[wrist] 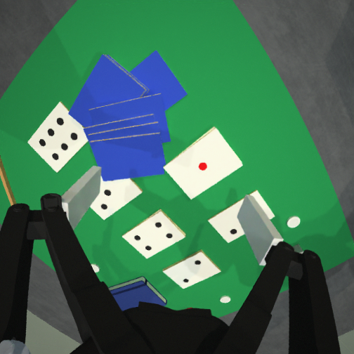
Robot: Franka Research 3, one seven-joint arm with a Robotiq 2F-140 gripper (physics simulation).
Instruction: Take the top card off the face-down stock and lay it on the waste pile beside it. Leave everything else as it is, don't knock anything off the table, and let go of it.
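Note:
The face-down stock shows as several blue cards (132, 162) slid apart in an overlapping, uneven spread, left of centre in the wrist view. Thin pale card edges cross it. One blue card (162, 77) sticks out at the back right. The waste pile (212, 152), a white card with one red dot on top, lies face up to the right of the spread. Its left corner is very close to the frontmost blue card. My gripper (172, 193) is open and empty, its fingers wide apart, with the near edge of the waste pile and the front of the blue cards between and beyond them.
White cards with black dots lie around: a six-dot card (59, 137) at left, others (154, 234) (192, 270) (117, 197) (230, 220) nearer. A dark blue box (137, 294) is at the bottom. White discs (293, 222) (225, 299) lie near the green mat's (280, 125) edge. A wooden strip (6, 182) is far left.

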